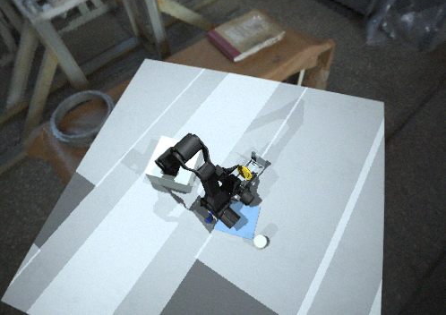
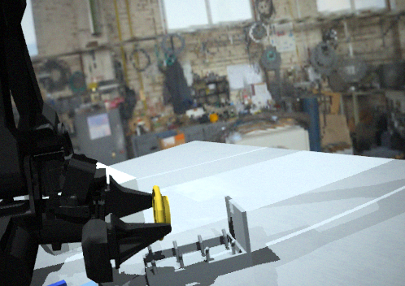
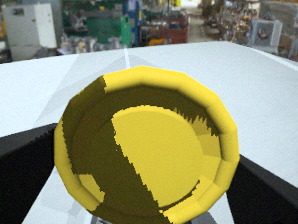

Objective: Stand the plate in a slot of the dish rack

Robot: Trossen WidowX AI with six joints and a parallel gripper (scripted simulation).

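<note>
Right now my gripper tip is 7 cm above the dish rack, 2 cm to the right of it and 1 cm short of it. Also, from my gripper tip: blue spoon (17 cm to the right, 11 cm behind, 9 cm below); light blue mat (16 cm to the right, 9 cm below); yellow plate (1 cm to the right).
</note>
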